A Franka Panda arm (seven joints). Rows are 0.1 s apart.
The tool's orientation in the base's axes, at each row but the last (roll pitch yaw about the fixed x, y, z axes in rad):
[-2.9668, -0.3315, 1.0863]
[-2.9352, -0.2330, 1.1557]
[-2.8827, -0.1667, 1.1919]
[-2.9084, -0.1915, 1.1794]
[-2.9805, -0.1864, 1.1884]
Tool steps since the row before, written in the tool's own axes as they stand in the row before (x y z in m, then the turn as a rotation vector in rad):
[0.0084, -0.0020, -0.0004, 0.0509, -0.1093, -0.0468]
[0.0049, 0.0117, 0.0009, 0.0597, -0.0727, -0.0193]
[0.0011, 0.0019, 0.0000, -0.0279, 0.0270, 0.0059]
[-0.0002, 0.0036, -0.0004, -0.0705, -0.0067, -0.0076]
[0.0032, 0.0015, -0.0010, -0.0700, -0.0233, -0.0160]
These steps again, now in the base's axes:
[0.0019, 0.0077, 0.0034, -0.0755, 0.0702, 0.0781]
[0.0125, 0.0005, -0.0021, -0.0412, 0.0731, 0.0467]
[0.0021, 0.0004, -0.0003, 0.0134, -0.0327, -0.0171]
[0.0033, -0.0015, -0.0005, -0.0315, -0.0637, -0.0046]
[0.0026, 0.0022, 0.0013, -0.0460, -0.0596, 0.0062]

